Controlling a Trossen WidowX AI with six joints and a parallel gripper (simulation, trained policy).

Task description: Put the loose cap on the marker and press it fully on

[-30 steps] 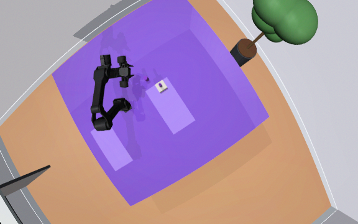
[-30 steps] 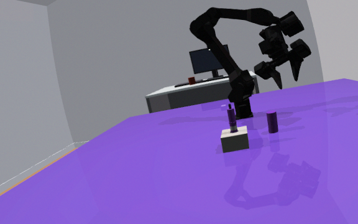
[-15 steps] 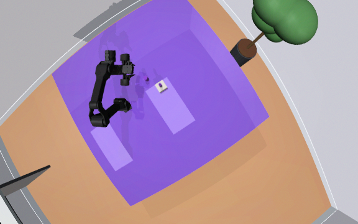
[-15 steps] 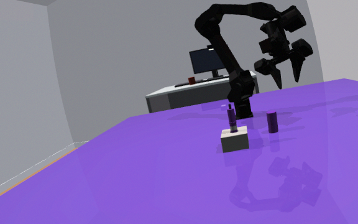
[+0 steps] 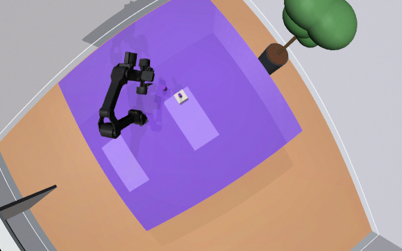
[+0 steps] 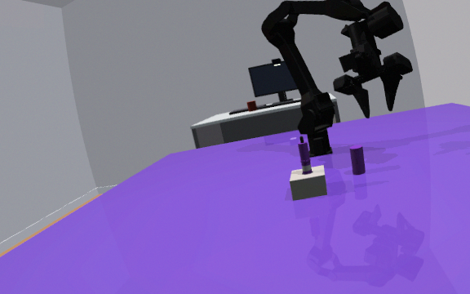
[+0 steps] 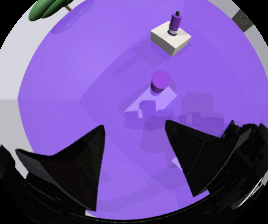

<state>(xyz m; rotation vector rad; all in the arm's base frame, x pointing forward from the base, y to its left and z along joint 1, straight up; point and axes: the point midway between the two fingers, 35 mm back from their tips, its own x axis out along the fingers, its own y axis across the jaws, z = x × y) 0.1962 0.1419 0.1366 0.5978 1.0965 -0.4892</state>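
Now: the purple cap 80 mm below my gripper tip, 60 mm to the right of it and 20 mm ahead of it. The rest, counted from my gripper tip: purple marker 170 mm to the right, 80 mm ahead, 30 mm below; holder block 170 mm to the right, 90 mm below, 80 mm ahead.
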